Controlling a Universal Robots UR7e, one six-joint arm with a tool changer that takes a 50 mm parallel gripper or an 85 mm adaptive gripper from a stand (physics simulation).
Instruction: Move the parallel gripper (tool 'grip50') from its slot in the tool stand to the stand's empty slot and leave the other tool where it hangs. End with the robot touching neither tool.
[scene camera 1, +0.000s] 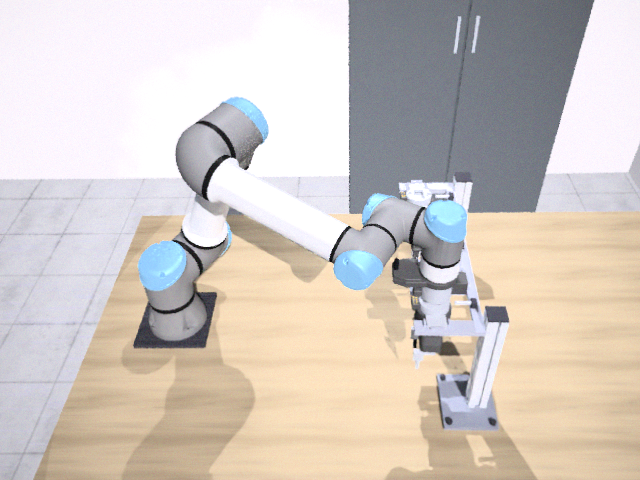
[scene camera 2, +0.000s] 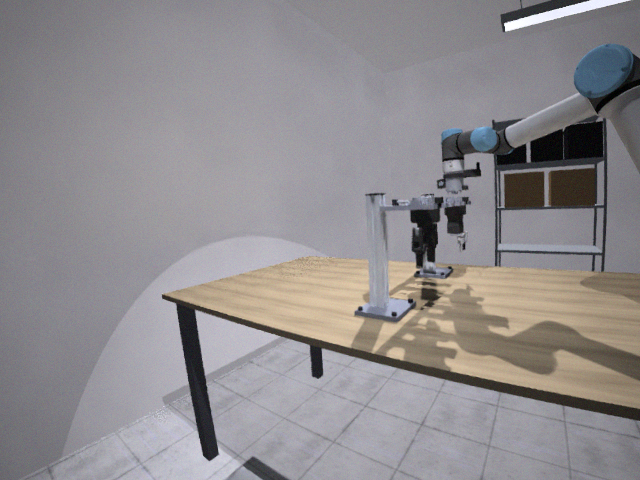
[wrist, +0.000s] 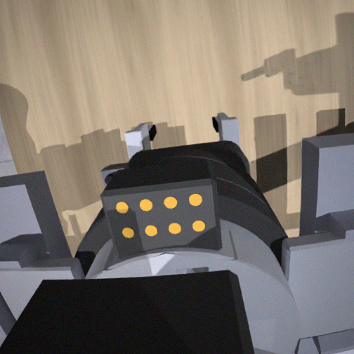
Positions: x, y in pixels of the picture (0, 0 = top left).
parallel gripper: scene camera 1; scene camera 2 454, 214; wrist
same spot on parallel gripper: (wrist: 193, 208) = (scene camera 1: 414, 297)
same spot on tool stand: (scene camera 1: 466, 401) = (scene camera 2: 434, 270)
